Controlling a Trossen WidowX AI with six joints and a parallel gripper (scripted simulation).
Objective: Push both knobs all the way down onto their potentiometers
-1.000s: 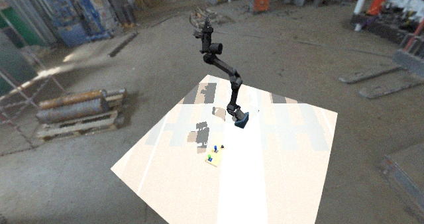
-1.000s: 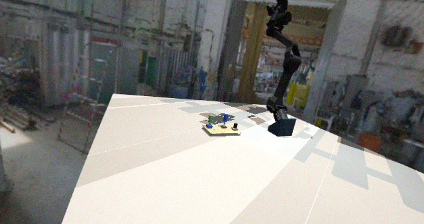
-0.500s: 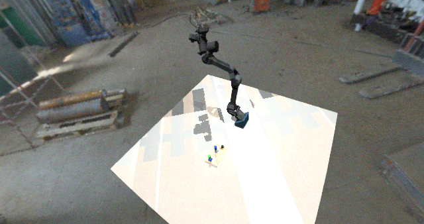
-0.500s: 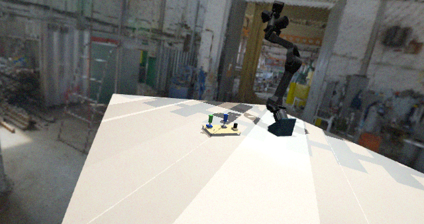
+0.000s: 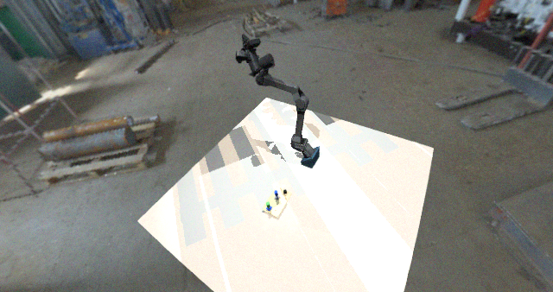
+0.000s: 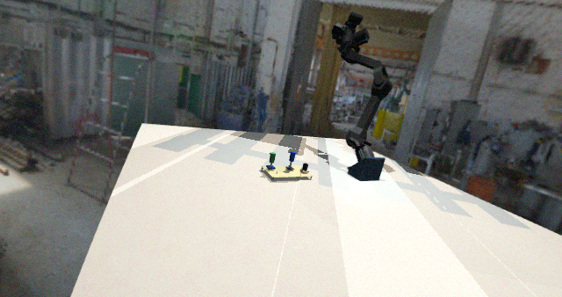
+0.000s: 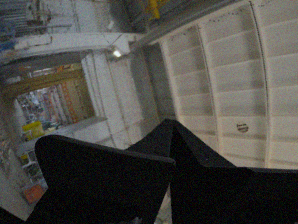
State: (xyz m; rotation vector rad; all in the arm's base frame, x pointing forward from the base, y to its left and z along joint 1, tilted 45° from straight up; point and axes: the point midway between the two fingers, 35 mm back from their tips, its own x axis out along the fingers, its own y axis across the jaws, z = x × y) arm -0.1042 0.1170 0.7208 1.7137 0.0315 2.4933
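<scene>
Right now the blue knob is 630 mm below my gripper tip, 430 mm to the left of it and 390 mm ahead of it. Round my gripper tip: green knob (630 mm below, 460 mm ahead, 440 mm to the left).
</scene>
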